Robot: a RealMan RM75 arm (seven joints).
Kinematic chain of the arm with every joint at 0, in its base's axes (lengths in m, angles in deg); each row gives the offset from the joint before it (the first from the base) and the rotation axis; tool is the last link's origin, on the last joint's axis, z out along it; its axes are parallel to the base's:
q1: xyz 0 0 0.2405 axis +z
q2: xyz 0 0 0 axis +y
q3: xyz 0 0 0.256 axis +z
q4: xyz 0 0 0 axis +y
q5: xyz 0 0 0.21 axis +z
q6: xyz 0 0 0 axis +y
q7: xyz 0 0 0.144 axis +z
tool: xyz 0 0 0
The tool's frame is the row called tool.
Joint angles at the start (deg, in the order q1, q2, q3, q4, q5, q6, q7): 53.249 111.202 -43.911 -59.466 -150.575 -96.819 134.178
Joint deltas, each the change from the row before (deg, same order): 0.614 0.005 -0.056 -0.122 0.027 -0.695 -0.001; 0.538 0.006 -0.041 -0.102 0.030 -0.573 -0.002; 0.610 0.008 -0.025 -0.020 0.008 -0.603 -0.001; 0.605 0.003 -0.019 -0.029 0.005 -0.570 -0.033; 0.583 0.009 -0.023 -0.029 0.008 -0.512 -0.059; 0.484 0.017 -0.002 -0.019 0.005 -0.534 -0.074
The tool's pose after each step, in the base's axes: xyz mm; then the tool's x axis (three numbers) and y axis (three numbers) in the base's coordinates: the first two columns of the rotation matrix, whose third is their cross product. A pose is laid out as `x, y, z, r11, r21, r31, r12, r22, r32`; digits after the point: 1 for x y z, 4 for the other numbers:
160.2, 425.1, 97.1, 0.7244, -0.6892, -0.0182, -0.6458, -0.6691, -0.3677
155.9, 425.2, 96.8, 0.7303, -0.6830, -0.0119, -0.6400, -0.6779, -0.3618
151.4, 425.4, 96.4, 0.7361, -0.6769, -0.0049, -0.6341, -0.6871, -0.3548
146.9, 425.6, 96.1, 0.7423, -0.6701, 0.0019, -0.6276, -0.6962, -0.3483
142.5, 425.8, 95.7, 0.7486, -0.6630, 0.0082, -0.6208, -0.7052, -0.3424
138.9, 425.7, 95.3, 0.7536, -0.6571, 0.0147, -0.6153, -0.7131, -0.3360

